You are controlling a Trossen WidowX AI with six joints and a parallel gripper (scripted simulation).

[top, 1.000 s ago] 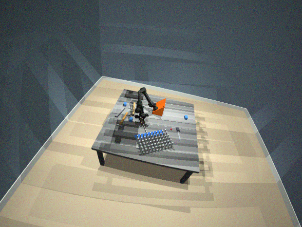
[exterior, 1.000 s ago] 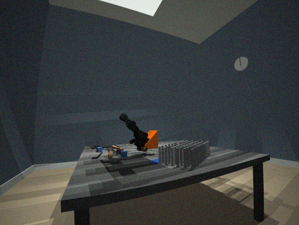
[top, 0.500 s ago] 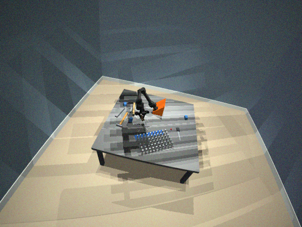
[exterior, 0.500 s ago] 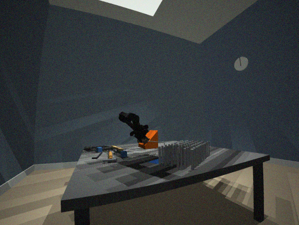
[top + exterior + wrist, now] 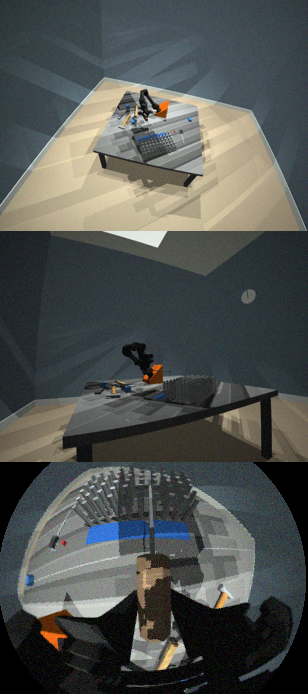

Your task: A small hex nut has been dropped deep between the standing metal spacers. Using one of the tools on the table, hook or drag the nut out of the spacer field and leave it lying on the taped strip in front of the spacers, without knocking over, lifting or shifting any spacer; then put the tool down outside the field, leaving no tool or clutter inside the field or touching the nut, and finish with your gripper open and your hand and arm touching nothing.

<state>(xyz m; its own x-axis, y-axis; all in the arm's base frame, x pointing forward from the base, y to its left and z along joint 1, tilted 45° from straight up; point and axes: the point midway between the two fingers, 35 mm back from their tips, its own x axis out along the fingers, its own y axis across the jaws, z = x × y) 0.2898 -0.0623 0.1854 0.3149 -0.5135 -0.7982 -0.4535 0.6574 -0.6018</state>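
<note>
Now: the hook tool 9 cm ahead of my gripper tip and 5 cm to the left of it. From my gripper tip the other things lie so: blue taped strip (16 cm ahead, 15 cm below, 13 cm to the left); then red thing (42 cm to the left, 14 cm below).
</note>
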